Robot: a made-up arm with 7 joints. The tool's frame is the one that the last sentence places.
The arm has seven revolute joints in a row. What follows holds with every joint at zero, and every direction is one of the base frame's. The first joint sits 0.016 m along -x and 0.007 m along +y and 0.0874 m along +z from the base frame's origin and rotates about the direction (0.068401, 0.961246, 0.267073), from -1.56 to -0.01 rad. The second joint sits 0.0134 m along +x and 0.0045 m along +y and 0.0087 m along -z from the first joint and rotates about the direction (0.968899, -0.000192, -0.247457), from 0.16 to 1.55 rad. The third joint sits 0.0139 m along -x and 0.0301 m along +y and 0.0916 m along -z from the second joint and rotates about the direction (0.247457, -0.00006, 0.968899), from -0.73 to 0.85 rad. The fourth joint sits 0.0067 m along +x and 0.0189 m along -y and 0.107 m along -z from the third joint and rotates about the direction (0.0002, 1, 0.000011), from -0.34 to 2.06 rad. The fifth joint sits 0.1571 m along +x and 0.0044 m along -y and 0.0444 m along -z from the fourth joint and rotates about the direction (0.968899, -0.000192, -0.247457), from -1.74 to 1.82 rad. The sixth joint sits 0.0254 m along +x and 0.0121 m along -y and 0.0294 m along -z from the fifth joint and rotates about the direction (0.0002, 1, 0.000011), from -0.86 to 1.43 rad. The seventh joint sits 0.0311 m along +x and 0.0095 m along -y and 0.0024 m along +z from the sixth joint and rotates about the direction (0.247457, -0.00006, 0.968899), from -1.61 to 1.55 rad. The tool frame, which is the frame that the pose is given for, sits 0.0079 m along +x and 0.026 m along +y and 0.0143 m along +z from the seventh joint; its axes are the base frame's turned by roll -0.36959, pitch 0.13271 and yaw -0.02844 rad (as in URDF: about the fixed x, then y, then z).
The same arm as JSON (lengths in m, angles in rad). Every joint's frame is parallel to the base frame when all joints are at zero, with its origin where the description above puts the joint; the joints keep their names.
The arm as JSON. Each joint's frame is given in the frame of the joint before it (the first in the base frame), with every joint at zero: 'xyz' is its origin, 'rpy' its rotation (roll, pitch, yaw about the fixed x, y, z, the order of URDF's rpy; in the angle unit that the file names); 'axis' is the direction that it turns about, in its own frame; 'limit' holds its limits. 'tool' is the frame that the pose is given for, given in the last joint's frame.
{"units": {"length": "m", "angle": "rad"}, "joints": [{"name": "joint 1", "type": "revolute", "origin": {"xyz": [-0.016, 0.007, 0.0874], "rpy": [0.0, 0.0, 0.0]}, "axis": [0.068403, 0.961235, 0.26711], "limit": {"lower": -1.56, "upper": -0.01}}, {"name": "joint 2", "type": "revolute", "origin": {"xyz": [0.0134, 0.0045, -0.0087], "rpy": [0.0, 0.0, 0.0]}, "axis": [0.968889, -0.0002, -0.247497], "limit": {"lower": 0.16, "upper": 1.55}}, {"name": "joint 3", "type": "revolute", "origin": {"xyz": [-0.0139, 0.0301, -0.0916], "rpy": [0.0, 0.0, 0.0]}, "axis": [0.247497, -0.0001, 0.968889], "limit": {"lower": -0.73, "upper": 0.85}}, {"name": "joint 4", "type": "revolute", "origin": {"xyz": [0.0067, -0.0189, -0.107], "rpy": [0.0, 0.0, 0.0]}, "axis": [0.0002, 1.0, 0.0], "limit": {"lower": -0.34, "upper": 2.06}}, {"name": "joint 5", "type": "revolute", "origin": {"xyz": [0.1571, -0.0044, -0.0444], "rpy": [0.0, 0.0, 0.0]}, "axis": [0.968889, -0.0002, -0.247497], "limit": {"lower": -1.74, "upper": 1.82}}, {"name": "joint 6", "type": "revolute", "origin": {"xyz": [0.0254, -0.0121, -0.0294], "rpy": [0.0, 0.0, 0.0]}, "axis": [0.0002, 1.0, 0.0], "limit": {"lower": -0.86, "upper": 1.43}}, {"name": "joint 7", "type": "revolute", "origin": {"xyz": [0.0311, -0.0095, 0.0024], "rpy": [0.0, 0.0, 0.0]}, "axis": [0.247497, -0.0001, 0.968889], "limit": {"lower": -1.61, "upper": 1.55}}], "tool": {"origin": {"xyz": [0.0079, 0.026, 0.0143], "rpy": [-0.3696, 0.1327, -0.0284]}}}
